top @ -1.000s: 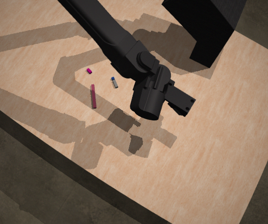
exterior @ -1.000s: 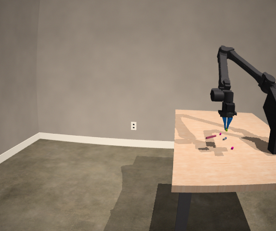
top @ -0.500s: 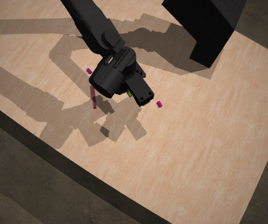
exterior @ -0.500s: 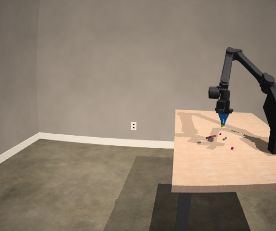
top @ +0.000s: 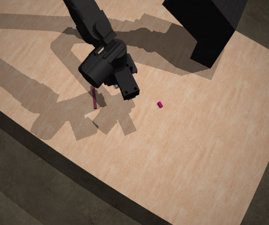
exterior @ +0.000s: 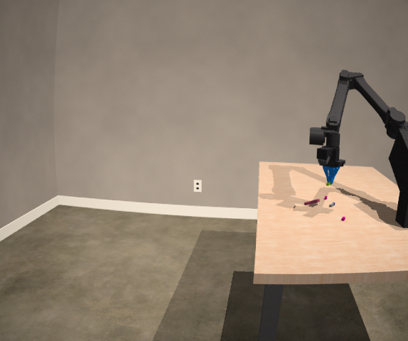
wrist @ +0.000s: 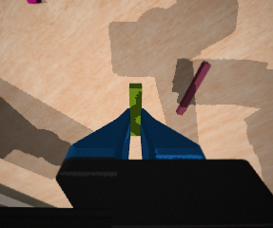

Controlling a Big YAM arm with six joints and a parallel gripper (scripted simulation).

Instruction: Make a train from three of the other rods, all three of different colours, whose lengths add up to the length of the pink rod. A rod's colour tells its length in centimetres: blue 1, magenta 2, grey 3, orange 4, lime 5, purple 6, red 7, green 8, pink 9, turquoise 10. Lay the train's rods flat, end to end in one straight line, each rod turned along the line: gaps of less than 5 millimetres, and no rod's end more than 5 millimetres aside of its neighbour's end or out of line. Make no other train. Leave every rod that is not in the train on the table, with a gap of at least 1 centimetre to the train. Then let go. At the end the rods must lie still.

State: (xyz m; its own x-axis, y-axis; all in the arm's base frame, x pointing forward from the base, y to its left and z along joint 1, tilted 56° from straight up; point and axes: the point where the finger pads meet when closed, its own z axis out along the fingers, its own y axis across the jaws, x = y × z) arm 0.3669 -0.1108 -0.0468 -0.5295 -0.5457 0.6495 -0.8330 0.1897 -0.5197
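My gripper is now 2 cm past the grey rod, 3 cm to the left of it and 10 cm above it. The rest, counted from my hand: pink rod (6 cm ahead, 7 cm to the right, 10 cm below); then blue rod (3 cm behind, 5 cm to the right, 10 cm below); then lime rod (1 cm below).
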